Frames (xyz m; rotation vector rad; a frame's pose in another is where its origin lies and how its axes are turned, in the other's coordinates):
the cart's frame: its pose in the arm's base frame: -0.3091 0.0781 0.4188 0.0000 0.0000 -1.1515
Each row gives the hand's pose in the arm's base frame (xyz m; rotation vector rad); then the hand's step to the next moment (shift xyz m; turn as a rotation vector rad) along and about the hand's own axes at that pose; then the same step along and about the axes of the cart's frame.
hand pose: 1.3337 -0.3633 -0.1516 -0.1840 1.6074 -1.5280
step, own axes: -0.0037 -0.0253 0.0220 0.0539 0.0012 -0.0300
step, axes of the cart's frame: 0.0201 -0.0030 0.0269 -0.0098 -0.0521 -0.0315
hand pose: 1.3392 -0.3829 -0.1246 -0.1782 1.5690 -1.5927
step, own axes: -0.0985 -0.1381 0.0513 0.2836 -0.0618 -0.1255
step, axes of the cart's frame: 0.0101 0.0270 0.1749 -0.0233 -0.2990 -0.1002
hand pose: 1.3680 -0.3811 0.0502 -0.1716 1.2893 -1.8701
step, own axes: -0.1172 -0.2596 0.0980 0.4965 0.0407 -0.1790
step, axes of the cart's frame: -0.0463 0.0025 0.2976 0.0444 -0.4475 -0.2792
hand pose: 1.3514 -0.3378 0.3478 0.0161 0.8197 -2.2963
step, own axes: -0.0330 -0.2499 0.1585 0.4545 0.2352 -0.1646
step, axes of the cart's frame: -0.1042 -0.0579 0.2728 0.1915 -0.3442 -0.3659
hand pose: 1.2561 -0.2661 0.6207 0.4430 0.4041 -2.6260
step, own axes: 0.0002 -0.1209 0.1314 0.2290 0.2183 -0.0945
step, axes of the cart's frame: -0.0888 -0.0572 0.1440 0.1912 -0.1614 -0.2154
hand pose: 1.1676 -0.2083 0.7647 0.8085 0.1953 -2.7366
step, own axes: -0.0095 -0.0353 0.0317 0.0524 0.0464 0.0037
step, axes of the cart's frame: -0.0345 -0.0057 0.0334 0.0397 -0.0505 -0.0280
